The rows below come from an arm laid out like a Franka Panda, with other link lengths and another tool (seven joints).
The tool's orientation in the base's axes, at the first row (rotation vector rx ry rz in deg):
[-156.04, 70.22, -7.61]
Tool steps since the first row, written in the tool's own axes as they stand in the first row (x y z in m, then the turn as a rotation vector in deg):
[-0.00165, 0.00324, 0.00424, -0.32, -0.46, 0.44]
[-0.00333, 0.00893, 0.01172, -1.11, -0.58, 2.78]
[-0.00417, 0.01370, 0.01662, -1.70, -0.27, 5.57]
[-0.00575, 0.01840, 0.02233, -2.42, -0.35, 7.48]
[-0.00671, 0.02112, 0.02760, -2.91, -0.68, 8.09]
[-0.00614, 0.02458, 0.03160, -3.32, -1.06, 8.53]
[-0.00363, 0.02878, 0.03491, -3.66, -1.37, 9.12]
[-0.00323, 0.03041, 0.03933, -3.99, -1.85, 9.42]
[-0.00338, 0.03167, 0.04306, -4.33, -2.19, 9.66]
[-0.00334, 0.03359, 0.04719, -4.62, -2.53, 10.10]
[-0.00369, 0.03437, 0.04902, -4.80, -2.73, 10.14]
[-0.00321, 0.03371, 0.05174, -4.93, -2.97, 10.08]
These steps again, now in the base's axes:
[-0.00287, -0.00045, -0.00477, 0.19, 0.59, -0.36]
[-0.00710, -0.00215, -0.01316, 0.09, 1.49, -2.66]
[-0.01047, -0.00414, -0.01883, -0.13, 2.02, -5.47]
[-0.01416, -0.00545, -0.02530, -0.28, 2.80, -7.35]
[-0.01605, -0.00598, -0.03098, -0.27, 3.45, -7.90]
[-0.01765, -0.00826, -0.03551, -0.20, 4.05, -8.27]
[-0.01860, -0.01255, -0.03945, -0.11, 4.57, -8.81]
[-0.01891, -0.01347, -0.04408, 0.06, 5.16, -9.02]
[-0.01940, -0.01380, -0.04798, 0.12, 5.66, -9.21]
[-0.02020, -0.01467, -0.05238, 0.24, 6.15, -9.59]
[-0.02074, -0.01473, -0.05432, 0.28, 6.42, -9.60]
[-0.01955, -0.01438, -0.05687, 0.36, 6.66, -9.50]

